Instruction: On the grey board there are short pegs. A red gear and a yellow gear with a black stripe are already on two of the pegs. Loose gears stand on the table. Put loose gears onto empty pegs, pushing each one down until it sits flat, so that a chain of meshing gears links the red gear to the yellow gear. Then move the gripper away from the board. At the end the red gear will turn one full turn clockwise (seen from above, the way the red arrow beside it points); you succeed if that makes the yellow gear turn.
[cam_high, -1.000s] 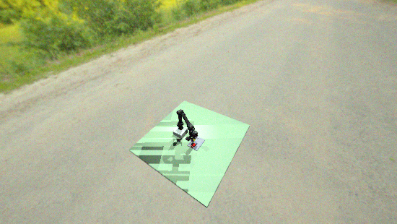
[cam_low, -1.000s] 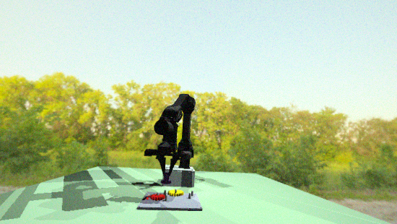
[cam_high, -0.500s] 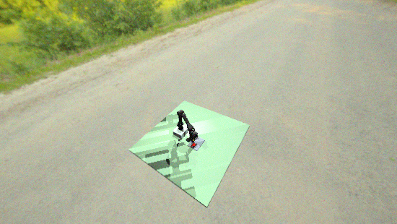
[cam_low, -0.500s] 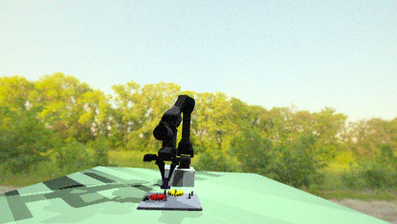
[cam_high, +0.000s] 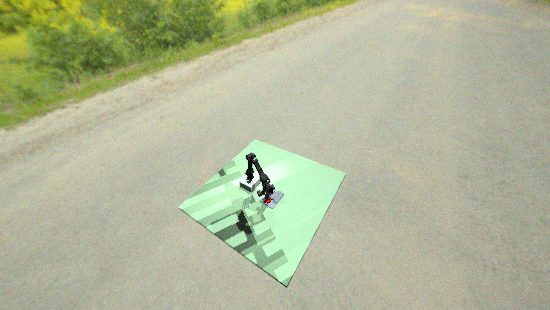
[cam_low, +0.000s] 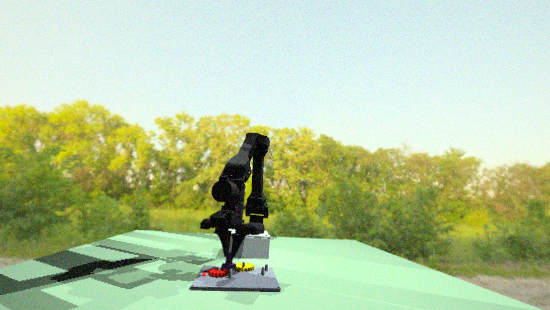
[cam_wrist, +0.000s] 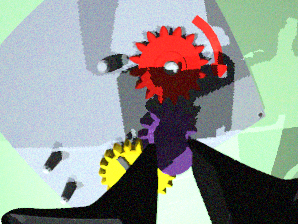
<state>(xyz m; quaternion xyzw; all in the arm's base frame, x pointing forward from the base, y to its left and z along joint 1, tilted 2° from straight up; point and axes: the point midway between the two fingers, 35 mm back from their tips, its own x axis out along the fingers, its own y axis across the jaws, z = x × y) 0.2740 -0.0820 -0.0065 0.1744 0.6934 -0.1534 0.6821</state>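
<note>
My gripper tip is now 10 mm above the purple gear. Round my gripper tip: grey board 40 mm ahead, 30 mm to the left, 40 mm below; then red gear 40 mm ahead, 20 mm to the right, 30 mm below; then yellow gear 30 mm behind, 40 mm to the left, 30 mm below.
</note>
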